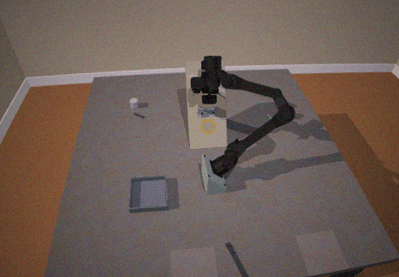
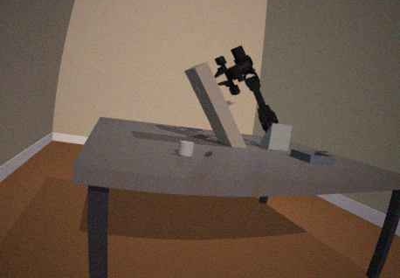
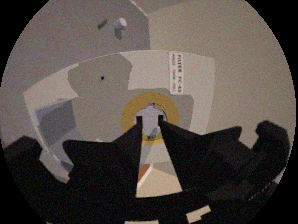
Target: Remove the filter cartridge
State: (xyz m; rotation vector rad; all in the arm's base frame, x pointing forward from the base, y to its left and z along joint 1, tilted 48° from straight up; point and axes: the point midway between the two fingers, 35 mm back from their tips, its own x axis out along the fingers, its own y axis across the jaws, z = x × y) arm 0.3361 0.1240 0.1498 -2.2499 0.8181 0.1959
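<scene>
My gripper tip is now 2 cm short of the round filter cartridge and 1 cm above it. The rest, counted from my gripper tip: short dark bar: 12 cm ahead, 33 cm to the left, 25 cm below; grey tray: 39 cm behind, 32 cm to the left, 25 cm below; service panel: 3 cm behind, 9 cm below.
</scene>
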